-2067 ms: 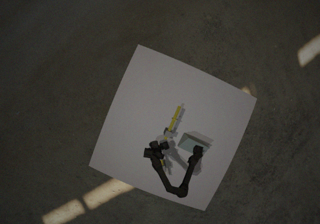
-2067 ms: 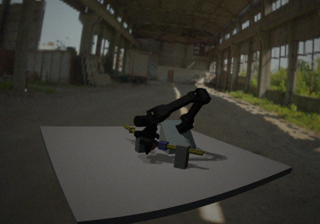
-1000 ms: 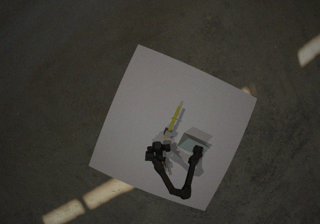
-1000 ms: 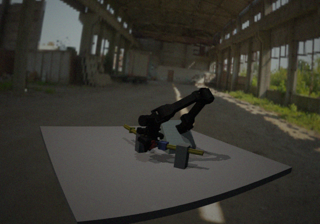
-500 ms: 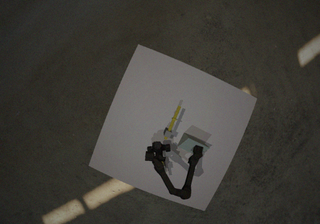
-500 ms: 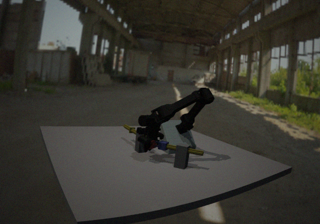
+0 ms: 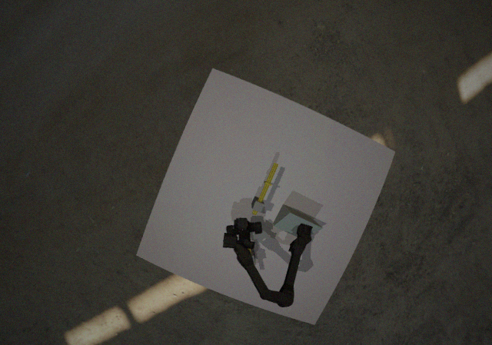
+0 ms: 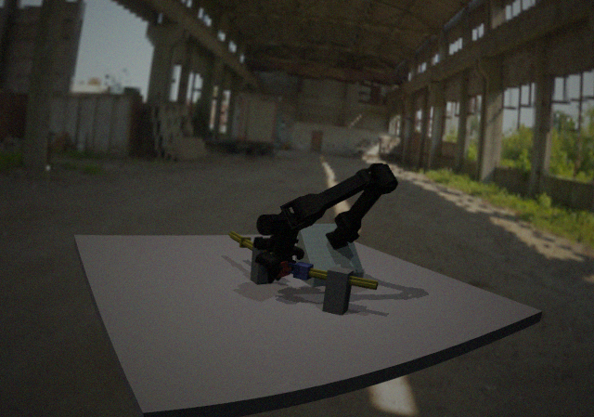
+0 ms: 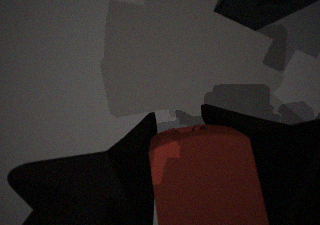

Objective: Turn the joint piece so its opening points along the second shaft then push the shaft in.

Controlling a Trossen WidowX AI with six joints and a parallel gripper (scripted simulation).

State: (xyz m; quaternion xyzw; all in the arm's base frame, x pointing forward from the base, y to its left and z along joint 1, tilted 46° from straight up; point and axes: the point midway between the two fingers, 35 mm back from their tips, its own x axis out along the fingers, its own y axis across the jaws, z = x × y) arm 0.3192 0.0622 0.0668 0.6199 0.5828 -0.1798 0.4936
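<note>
Now: gripper tip 40 mm below the red joint piece, 20 mm to the right of it and 10 mm past it.
</note>
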